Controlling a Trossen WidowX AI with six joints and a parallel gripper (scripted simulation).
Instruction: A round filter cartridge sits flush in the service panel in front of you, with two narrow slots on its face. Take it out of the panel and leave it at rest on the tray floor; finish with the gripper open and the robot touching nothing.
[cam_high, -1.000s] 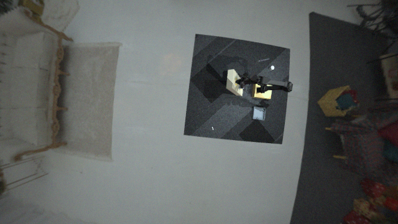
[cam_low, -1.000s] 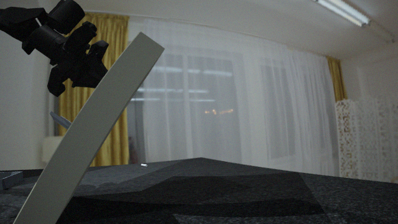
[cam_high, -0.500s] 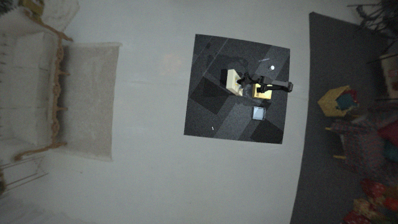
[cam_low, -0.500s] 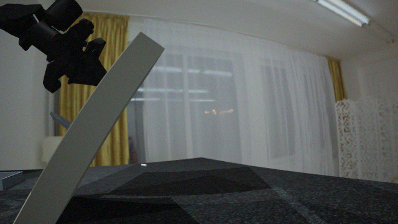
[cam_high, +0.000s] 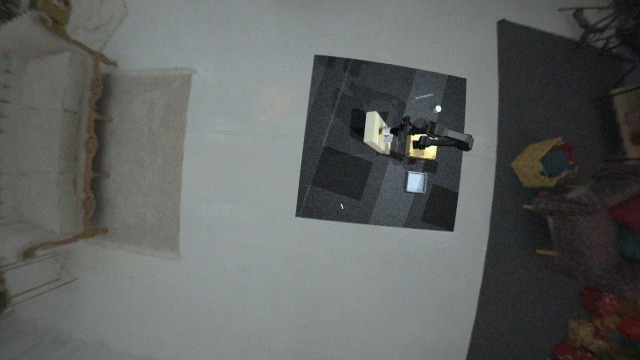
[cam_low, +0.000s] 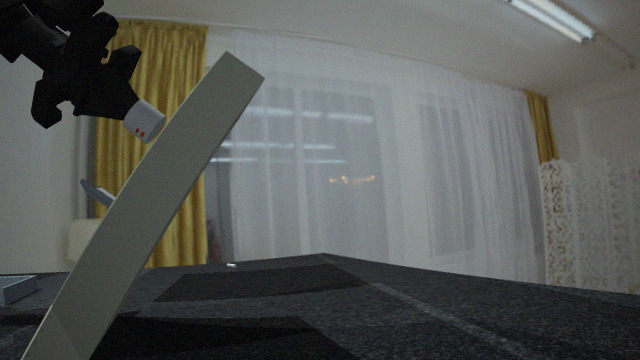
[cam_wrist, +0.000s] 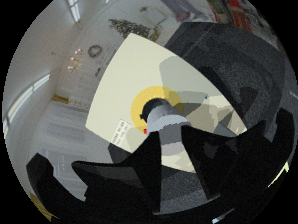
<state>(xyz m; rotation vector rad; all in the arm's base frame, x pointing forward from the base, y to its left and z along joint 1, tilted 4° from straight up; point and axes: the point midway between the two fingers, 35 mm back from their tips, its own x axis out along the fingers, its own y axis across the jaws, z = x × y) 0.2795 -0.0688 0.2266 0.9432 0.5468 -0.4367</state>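
The cream service panel is 110 mm below my gripper tip and 20 mm ahead of it. The rest, counted from my gripper tip: white filter cartridge (10 mm below, 10 mm ahead); then pale blue tray (350 mm to the left, 310 mm behind, 270 mm below).
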